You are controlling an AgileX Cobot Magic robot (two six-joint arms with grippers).
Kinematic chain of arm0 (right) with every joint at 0, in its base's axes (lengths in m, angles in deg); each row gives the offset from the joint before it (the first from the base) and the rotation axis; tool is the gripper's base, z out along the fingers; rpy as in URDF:
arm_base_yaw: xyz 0 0 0.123 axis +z
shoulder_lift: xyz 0 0 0 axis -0.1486 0.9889 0
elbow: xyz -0.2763 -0.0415 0.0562 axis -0.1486 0.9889 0
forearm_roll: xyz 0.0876 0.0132 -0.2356 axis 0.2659 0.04 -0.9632
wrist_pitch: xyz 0 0 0 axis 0.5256 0.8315 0.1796
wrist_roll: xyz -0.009 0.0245 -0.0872 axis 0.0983 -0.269 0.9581
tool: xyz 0 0 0 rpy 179.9 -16.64 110.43
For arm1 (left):
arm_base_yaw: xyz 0 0 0.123 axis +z
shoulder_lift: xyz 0 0 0 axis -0.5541 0.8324 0
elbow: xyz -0.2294 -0.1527 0.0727 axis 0.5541 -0.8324 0
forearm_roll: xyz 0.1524 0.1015 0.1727 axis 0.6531 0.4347 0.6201
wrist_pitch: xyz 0 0 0 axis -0.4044 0.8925 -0.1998
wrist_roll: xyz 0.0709 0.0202 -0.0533 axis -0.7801 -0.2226 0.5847
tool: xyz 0 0 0 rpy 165.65 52.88 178.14
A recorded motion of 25 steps. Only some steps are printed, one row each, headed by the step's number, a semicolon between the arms.
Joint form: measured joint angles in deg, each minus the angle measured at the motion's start. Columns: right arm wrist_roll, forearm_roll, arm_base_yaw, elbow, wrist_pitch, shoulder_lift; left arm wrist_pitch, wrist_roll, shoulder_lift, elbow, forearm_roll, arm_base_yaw.
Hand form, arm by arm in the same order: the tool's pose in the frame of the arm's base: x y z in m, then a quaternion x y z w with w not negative. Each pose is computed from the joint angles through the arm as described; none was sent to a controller.
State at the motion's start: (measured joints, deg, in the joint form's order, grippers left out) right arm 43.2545 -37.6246 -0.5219 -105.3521 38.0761 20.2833; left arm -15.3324 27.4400 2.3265 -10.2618 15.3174 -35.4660
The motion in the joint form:
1: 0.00 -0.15 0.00 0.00 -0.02 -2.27; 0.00 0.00 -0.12 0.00 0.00 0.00
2: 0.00 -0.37 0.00 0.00 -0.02 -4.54; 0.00 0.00 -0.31 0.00 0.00 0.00
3: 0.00 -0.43 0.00 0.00 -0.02 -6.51; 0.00 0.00 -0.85 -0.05 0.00 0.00
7: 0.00 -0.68 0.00 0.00 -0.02 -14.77; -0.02 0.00 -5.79 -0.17 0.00 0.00
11: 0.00 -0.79 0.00 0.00 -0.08 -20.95; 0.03 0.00 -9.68 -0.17 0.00 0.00
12: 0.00 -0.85 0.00 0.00 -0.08 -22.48; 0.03 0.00 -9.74 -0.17 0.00 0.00
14: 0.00 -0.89 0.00 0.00 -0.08 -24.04; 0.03 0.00 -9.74 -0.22 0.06 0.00
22: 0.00 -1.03 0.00 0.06 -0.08 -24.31; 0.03 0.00 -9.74 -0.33 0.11 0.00
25: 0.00 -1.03 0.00 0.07 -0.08 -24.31; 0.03 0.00 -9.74 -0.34 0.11 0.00
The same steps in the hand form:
1: 0.0483 0.0127 0.2709 -0.10022 0.93362 0.04544 0.34096; 0.0182 0.0003 0.2834 -0.00562 0.88580 -0.01278 0.46386
2: 0.0425 0.0116 0.2727 -0.10036 0.92666 0.04414 0.35956; 0.0177 0.0003 0.2835 -0.00562 0.88503 -0.01283 0.46533
3: 0.0374 0.0108 0.2741 -0.10028 0.92031 0.04413 0.37554; 0.0162 0.0003 0.2834 -0.00563 0.88303 -0.01298 0.46911
7: 0.0156 0.0074 0.2781 -0.09943 0.89075 0.04394 0.44130; 0.0026 0.0007 0.2836 -0.00570 0.86243 -0.01438 0.50595
11: -0.0010 0.0049 0.2790 -0.09823 0.86535 0.04432 0.48945; -0.0083 0.0011 0.2834 -0.00576 0.84498 -0.01548 0.53454
12: -0.0051 0.0042 0.2789 -0.09787 0.85873 0.04411 0.50105; -0.0085 0.0011 0.2834 -0.00576 0.84470 -0.01550 0.53498
14: -0.0093 0.0036 0.2788 -0.09748 0.85183 0.04407 0.51278; -0.0084 0.0012 0.2831 -0.00579 0.84493 -0.01496 0.53463
22: -0.0099 0.0033 0.2784 -0.09735 0.85092 0.04290 0.51440; -0.0081 0.0012 0.2826 -0.00581 0.84544 -0.01450 0.53383
25: -0.0098 0.0033 0.2784 -0.09735 0.85097 0.04289 0.51433; -0.0081 0.0012 0.2826 -0.00581 0.84549 -0.01449 0.53376

